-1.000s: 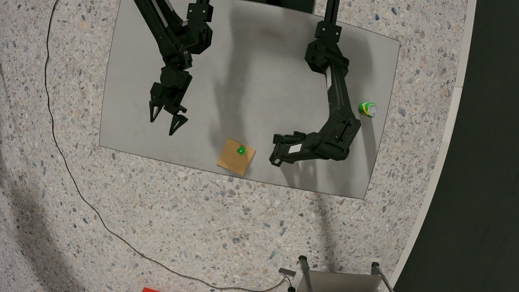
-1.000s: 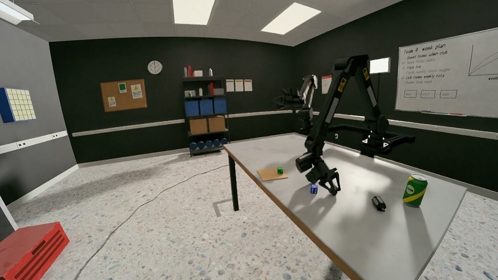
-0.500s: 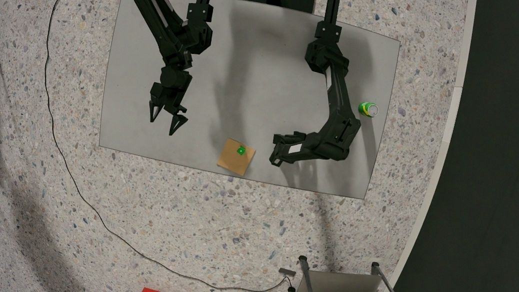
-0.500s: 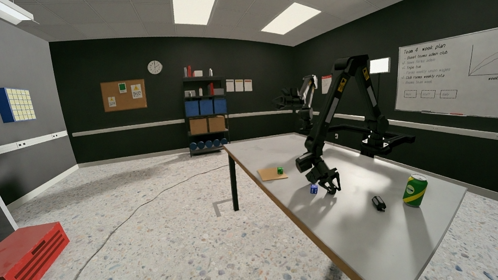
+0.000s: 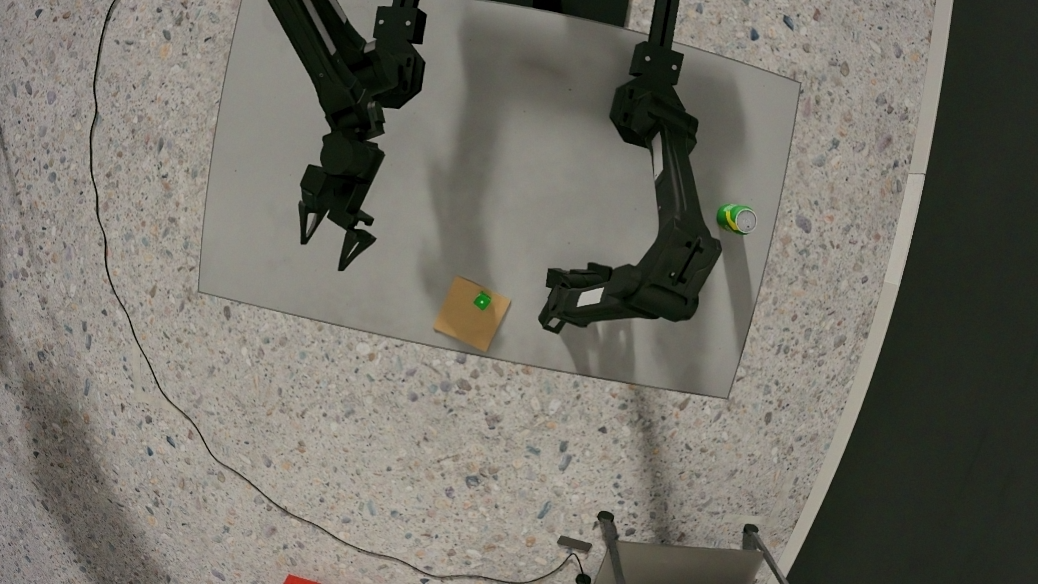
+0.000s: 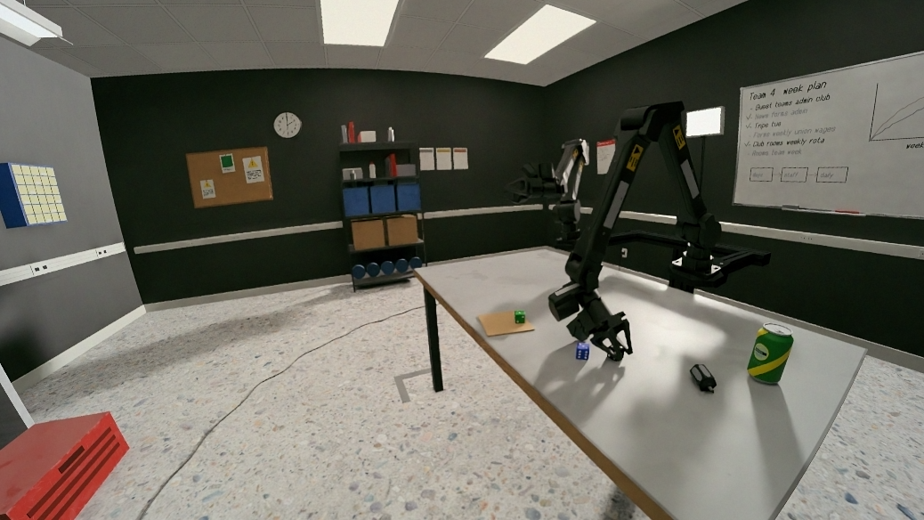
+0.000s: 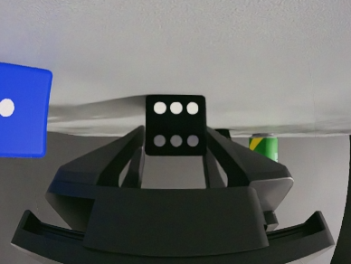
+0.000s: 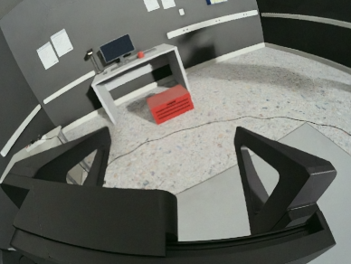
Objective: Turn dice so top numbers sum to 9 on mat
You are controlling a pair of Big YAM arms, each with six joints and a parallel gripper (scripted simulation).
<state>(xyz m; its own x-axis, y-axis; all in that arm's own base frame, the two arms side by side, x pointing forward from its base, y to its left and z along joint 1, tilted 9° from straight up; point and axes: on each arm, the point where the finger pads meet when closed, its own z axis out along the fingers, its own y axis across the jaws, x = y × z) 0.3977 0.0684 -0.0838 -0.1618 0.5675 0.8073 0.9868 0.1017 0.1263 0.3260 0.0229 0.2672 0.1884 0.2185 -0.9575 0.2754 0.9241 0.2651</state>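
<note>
My left gripper is now 2 cm to the left of the black die and 1 cm above it. Also, from my left hand: blue die (7 cm to the right, 6 cm ahead, 1 cm below); then brown square mat (33 cm to the right, 13 cm ahead, 2 cm below); then green die (31 cm to the right, 9 cm ahead).
</note>
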